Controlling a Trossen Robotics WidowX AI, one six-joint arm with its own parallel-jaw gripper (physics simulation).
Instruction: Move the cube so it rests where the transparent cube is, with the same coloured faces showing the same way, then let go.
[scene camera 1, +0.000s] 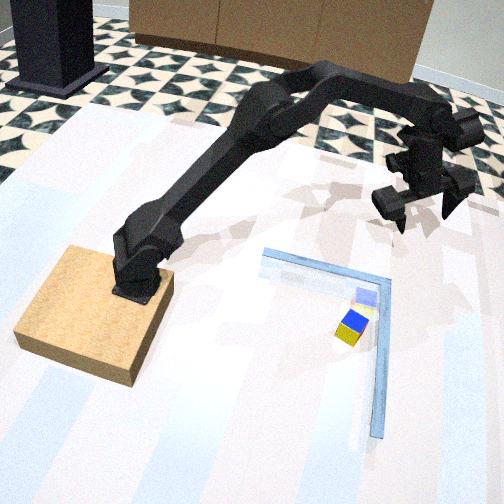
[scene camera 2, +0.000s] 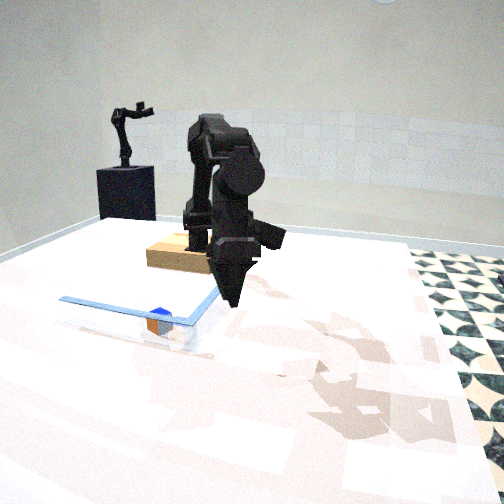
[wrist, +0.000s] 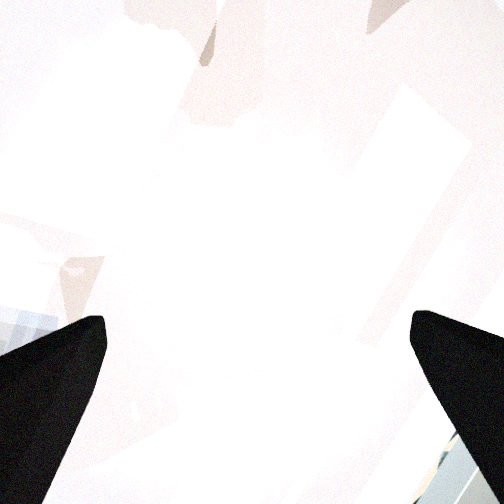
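Observation:
The cube (scene camera 1: 351, 327) lies on the white table inside the corner of a light blue L-shaped border, its blue face up and a yellow face toward the camera; in the second scene view (scene camera 2: 158, 321) it shows blue and orange. The transparent cube (scene camera 1: 367, 297) sits right behind it, close to the border's corner. My gripper (scene camera 1: 422, 205) is open and empty, held above the table well behind and to the right of both cubes. The wrist view shows only my two dark fingertips (wrist: 255, 400) over bare table; no cube appears there.
The light blue L-shaped border (scene camera 1: 378, 330) frames the cubes on the far and right sides. A wooden block (scene camera 1: 95, 312) carries the arm's base at the left. A dark pedestal (scene camera 1: 55, 45) stands on the tiled floor at the far left.

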